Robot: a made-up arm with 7 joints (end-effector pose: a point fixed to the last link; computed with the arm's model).
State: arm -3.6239 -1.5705 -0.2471 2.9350 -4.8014 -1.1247 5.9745
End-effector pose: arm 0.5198 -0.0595 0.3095 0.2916 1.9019 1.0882
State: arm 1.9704 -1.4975 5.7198 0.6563 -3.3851 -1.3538 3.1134
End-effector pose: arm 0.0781 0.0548 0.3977 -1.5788 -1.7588 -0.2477
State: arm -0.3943 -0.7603 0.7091 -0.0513 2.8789 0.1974 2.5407
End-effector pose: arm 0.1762 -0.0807 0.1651 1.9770 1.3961 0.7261
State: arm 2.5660 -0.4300 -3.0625 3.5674 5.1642 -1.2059 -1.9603
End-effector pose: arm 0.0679 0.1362 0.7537 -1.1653 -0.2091 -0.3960
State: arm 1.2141 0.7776 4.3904 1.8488 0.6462 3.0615 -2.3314
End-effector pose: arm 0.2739 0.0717 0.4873 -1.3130 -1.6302 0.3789
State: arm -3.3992 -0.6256 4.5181 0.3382 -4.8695 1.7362 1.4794
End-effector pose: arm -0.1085 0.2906 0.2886 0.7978 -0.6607 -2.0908
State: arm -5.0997 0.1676 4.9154 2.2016 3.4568 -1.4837 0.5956
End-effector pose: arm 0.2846 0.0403 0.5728 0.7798 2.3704 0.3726
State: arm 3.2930 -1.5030 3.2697 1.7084 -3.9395 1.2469 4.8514
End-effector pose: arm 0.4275 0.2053 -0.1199 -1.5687 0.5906 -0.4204
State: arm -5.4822 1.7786 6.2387 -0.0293 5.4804 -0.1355 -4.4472
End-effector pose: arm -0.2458 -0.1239 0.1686 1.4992 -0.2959 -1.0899
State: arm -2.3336 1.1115 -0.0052 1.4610 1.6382 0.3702 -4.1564
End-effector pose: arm -0.3509 -0.2822 -0.0567 2.6053 0.3263 -0.0577
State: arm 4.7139 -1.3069 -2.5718 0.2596 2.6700 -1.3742 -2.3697
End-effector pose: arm 0.0508 0.0078 0.2639 0.2286 1.2677 -0.6652
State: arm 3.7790 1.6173 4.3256 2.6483 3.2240 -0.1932 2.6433
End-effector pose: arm -0.6336 -0.0877 0.4159 1.5447 -0.6810 -1.8767
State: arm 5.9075 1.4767 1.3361 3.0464 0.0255 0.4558 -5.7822
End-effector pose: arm 0.6602 -0.2659 0.3973 -1.1140 1.2476 -0.8718
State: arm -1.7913 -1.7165 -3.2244 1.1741 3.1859 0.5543 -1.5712
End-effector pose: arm 0.0404 -0.0152 -0.2008 -3.1117 0.3837 -0.1660
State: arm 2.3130 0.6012 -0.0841 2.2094 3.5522 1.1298 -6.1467
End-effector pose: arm -0.3808 0.5093 0.6455 -0.2216 0.6564 2.3974
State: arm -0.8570 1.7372 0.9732 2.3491 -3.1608 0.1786 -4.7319
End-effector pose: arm 0.5724 -0.1488 0.0147 2.3873 0.1919 1.3706
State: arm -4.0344 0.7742 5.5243 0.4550 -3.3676 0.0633 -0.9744
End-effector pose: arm 0.1611 0.0733 0.0773 -2.9943 0.4757 -0.7691
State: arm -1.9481 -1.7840 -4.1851 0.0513 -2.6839 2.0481 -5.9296
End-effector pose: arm 0.2447 -0.2267 0.2701 -1.2190 1.3396 -0.8894
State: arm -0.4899 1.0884 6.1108 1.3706 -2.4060 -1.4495 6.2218
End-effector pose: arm 0.2346 -0.0482 0.1603 -1.1702 -1.7822 -0.9019
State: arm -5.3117 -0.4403 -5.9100 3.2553 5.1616 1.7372 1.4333
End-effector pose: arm 0.0026 -0.2373 0.9108 -0.9841 1.0228 -0.9069
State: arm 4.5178 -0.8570 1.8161 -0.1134 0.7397 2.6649 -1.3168
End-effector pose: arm -0.0422 0.0853 0.2533 -1.0621 0.5892 1.1554
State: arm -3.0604 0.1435 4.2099 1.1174 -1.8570 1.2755 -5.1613
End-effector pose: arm 0.2874 0.4216 0.4840 1.4000 0.6937 1.7881
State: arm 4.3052 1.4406 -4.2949 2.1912 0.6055 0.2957 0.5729
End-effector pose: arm 0.0993 -0.6733 0.5222 0.1957 1.0015 -1.0526
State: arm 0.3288 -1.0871 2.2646 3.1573 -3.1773 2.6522 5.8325
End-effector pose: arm -0.2645 -0.2503 0.6370 -2.2241 0.4339 -1.8937
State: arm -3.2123 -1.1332 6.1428 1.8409 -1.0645 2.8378 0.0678
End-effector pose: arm 0.1540 0.1611 0.6397 -1.7925 -2.5143 -0.2023
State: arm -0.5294 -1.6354 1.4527 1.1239 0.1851 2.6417 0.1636
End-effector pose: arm 0.0866 0.1974 0.3209 1.7176 -0.4768 -0.2868
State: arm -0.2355 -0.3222 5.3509 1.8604 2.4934 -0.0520 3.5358
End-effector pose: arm 0.0146 -0.4571 0.7009 1.0356 -0.8200 1.6501
